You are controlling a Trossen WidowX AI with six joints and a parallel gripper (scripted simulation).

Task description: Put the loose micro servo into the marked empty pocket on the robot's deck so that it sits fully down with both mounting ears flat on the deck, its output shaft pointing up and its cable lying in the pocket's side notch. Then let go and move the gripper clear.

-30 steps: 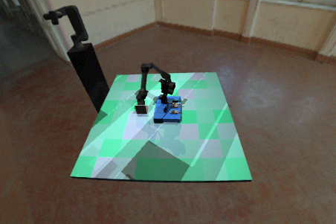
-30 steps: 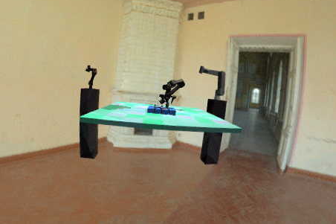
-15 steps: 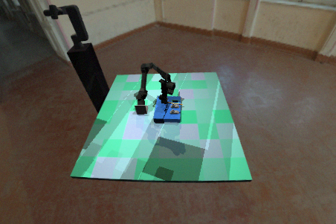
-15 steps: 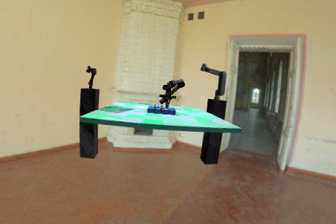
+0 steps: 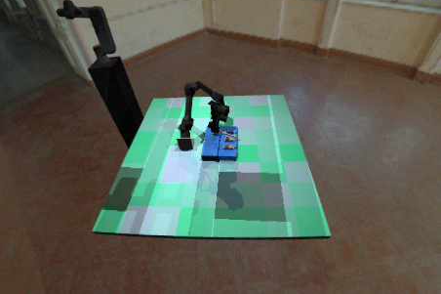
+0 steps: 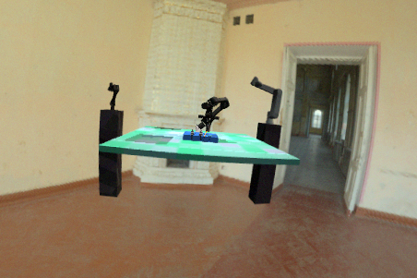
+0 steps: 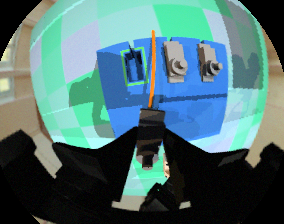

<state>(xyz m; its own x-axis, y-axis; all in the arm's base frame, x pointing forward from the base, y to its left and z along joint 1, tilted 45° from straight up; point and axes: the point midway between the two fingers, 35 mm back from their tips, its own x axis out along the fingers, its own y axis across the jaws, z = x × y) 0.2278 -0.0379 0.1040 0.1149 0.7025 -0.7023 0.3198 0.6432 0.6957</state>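
The blue deck lies 20 mm behind my gripper tip, 60 mm to the right of it and 90 mm below it.
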